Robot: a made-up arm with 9 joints.
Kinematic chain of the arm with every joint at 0, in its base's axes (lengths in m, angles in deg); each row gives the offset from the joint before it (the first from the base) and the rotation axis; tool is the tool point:
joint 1: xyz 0 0 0.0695 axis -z
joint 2: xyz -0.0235 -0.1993 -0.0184 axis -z
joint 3: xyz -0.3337 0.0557 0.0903 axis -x
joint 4: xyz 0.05 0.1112 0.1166 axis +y
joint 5: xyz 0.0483 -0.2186 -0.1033 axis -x
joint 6: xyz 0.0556 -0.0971 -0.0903 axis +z
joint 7: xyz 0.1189 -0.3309 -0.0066 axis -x
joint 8: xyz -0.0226 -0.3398 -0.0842 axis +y
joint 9: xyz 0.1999 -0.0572 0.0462 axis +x
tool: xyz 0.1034 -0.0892 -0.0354
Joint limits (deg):
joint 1: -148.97..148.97
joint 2: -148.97..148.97
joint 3: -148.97..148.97
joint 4: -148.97..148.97
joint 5: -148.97..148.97
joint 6: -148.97..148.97
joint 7: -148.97..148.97
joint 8: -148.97..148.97
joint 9: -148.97..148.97
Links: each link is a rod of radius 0.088 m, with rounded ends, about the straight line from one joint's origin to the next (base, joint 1, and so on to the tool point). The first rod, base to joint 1, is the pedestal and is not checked.
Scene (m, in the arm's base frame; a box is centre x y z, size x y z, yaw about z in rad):
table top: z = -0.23
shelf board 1: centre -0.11 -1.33 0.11 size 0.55 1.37 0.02 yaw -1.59
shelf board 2: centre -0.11 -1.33 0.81 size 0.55 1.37 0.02 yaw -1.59
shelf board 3: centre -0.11 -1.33 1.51 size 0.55 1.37 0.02 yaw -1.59
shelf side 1: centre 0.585 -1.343 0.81 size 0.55 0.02 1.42 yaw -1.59
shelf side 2: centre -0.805 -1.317 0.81 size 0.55 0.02 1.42 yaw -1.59
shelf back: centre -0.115 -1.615 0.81 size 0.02 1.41 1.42 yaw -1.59
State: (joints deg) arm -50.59 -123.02 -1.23 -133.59 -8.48 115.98 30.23 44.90 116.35
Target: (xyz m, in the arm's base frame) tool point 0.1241 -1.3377 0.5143
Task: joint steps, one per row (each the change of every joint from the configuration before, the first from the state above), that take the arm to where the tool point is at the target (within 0.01 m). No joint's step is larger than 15 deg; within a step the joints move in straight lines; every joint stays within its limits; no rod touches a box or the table.
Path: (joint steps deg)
1: -6.16 3.05 4.24 5.62 4.72 11.00 -7.54 -3.30 1.26
2: -6.17 3.06 4.24 5.61 4.72 10.99 -7.53 -3.30 1.26
3: -6.16 3.05 4.24 5.62 4.72 11.00 -7.54 -3.30 1.25
4: 11.25 1.31 7.18 -8.06 -5.12 -11.21 6.49 4.66 -4.30
5: 11.25 1.32 7.18 -8.06 -5.12 -11.21 6.49 4.66 -4.30
6: 11.25 1.31 7.18 -8.05 -5.12 -11.22 6.49 4.65 -4.30
7: 11.26 1.31 7.18 -8.06 -5.12 -11.21 6.50 4.66 -4.30

